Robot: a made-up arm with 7 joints.
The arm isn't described. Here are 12 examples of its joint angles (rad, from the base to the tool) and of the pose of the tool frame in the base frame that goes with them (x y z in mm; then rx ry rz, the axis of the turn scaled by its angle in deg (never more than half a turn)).
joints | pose
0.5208 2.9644 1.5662 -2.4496 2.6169 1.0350 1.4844 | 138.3 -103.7 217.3 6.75 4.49 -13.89
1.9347 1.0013 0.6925 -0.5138 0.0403 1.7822 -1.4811 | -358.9 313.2 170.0 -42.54 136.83 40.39
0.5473 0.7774 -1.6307 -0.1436 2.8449 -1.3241 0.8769 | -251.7 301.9 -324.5 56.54 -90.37 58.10
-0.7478 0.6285 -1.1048 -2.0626 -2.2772 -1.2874 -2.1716 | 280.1 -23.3 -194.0 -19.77 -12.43 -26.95
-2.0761 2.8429 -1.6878 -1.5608 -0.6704 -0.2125 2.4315 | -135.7 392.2 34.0 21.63 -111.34 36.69
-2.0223 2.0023 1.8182 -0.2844 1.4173 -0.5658 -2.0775 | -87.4 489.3 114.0 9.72 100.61 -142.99
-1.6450 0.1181 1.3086 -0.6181 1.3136 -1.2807 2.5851 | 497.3 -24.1 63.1 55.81 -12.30 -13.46
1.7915 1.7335 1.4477 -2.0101 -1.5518 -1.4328 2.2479 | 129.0 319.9 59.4 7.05 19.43 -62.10
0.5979 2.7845 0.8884 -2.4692 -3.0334 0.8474 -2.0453 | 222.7 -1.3 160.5 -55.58 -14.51 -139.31
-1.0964 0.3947 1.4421 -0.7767 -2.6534 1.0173 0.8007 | 423.4 217.8 -130.6 101.15 -21.58 43.27
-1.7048 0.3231 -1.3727 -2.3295 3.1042 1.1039 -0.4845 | 231.9 -186.5 1.7 -69.75 73.18 -100.91
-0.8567 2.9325 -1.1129 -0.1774 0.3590 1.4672 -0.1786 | -294.5 190.0 370.5 80.66 52.54 127.09
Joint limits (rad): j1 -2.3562..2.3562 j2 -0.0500..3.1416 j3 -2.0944..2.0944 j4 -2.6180..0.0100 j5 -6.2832..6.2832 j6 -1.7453..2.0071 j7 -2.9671..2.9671
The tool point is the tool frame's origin. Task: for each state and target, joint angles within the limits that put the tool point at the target. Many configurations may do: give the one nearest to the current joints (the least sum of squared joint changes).
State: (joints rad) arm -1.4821 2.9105 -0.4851 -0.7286 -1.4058 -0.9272 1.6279
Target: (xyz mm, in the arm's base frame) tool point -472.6 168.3 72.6
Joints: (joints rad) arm -1.7504 3.1416 -0.1419 -0.4740 -1.4058 -0.9272 1.6279
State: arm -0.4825 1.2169 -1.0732 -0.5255 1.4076 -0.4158 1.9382
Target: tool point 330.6 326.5 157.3
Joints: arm -1.3558 1.4137 -0.7616 -0.8272 1.4076 -0.4158 1.9382
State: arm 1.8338 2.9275 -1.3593 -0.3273 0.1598 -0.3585 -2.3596
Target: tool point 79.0 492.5 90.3
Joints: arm 2.0929 2.3182 -1.2186 -0.4738 0.1598 -0.3585 -2.3596
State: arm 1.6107 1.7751 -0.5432 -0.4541 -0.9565 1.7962 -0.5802
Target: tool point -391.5 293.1 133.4
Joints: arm 1.8289 1.1614 -0.6594 -0.4729 -0.9565 1.7962 -0.5802
